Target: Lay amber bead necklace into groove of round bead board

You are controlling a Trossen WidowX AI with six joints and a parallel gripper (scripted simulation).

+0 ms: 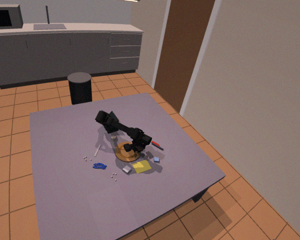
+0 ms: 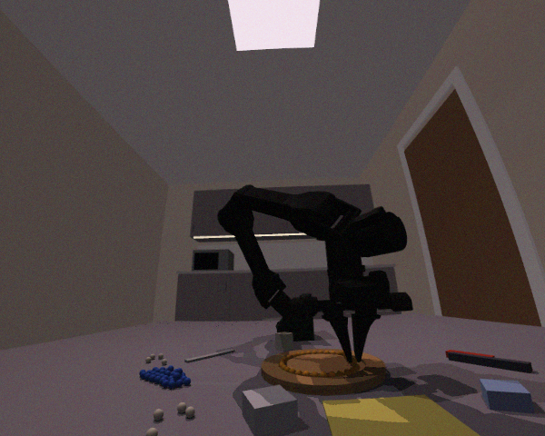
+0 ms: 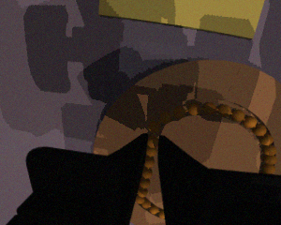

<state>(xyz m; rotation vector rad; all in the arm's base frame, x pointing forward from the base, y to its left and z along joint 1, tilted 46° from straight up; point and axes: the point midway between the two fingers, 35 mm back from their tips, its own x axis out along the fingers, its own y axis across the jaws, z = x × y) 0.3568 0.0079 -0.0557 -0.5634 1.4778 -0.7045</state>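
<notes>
Now: the round wooden bead board 40 mm behind my gripper tip, 40 mm to the right of it and 10 mm below it. Round my gripper tip: blue block (140 mm ahead, 110 mm to the left, 10 mm below); grey block (110 mm ahead, 140 mm to the right, 10 mm below); yellow pad (130 mm ahead, 20 mm to the right, 20 mm below).
</notes>
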